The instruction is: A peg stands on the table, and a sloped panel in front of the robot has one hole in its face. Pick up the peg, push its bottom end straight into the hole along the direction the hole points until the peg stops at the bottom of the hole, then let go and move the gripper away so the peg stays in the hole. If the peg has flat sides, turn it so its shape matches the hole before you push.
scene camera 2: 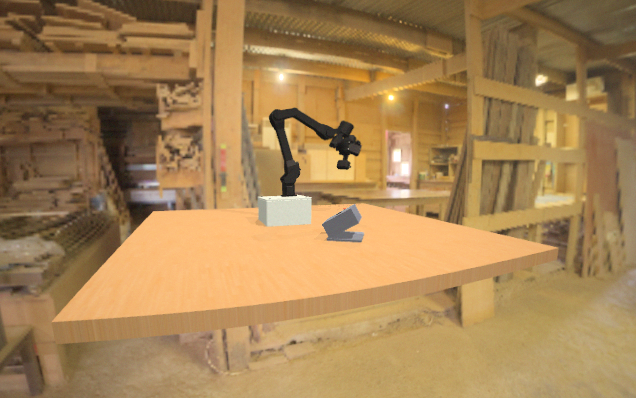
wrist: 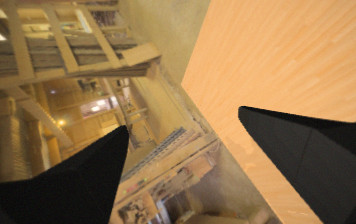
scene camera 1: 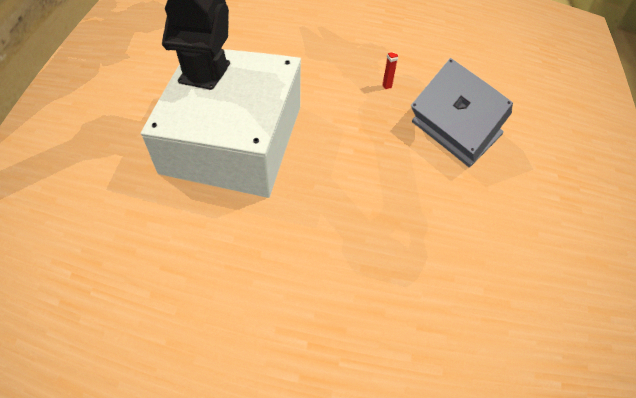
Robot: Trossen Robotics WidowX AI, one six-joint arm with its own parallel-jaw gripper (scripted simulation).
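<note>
Gripper [wrist: 184, 120] open, holding nothing. Grey sloped panel [scene camera 1: 474, 127], again at [scene camera 2: 349, 217].
</note>
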